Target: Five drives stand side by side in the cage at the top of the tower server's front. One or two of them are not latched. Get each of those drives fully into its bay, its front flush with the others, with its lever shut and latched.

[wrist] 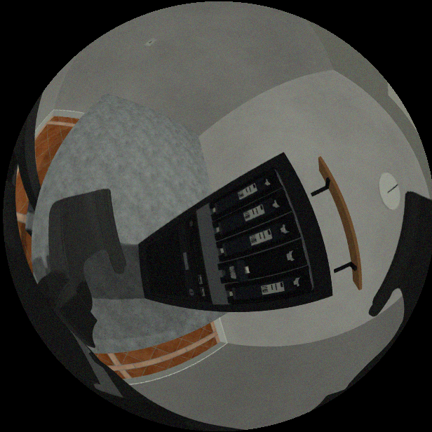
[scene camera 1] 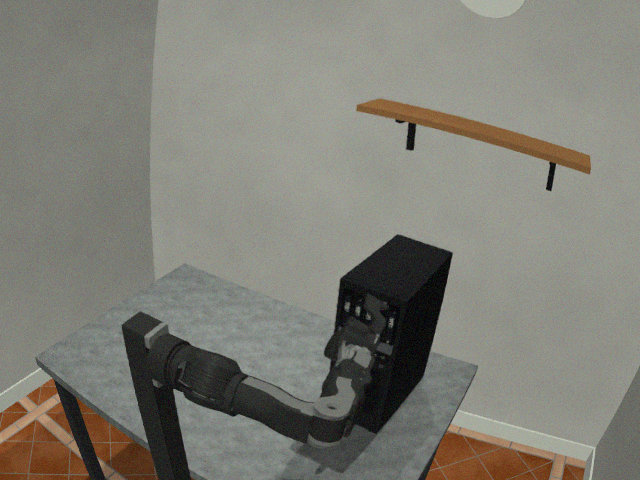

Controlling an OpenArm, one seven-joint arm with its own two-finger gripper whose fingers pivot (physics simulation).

Note:
The pictures show: my gripper and a black tower server.

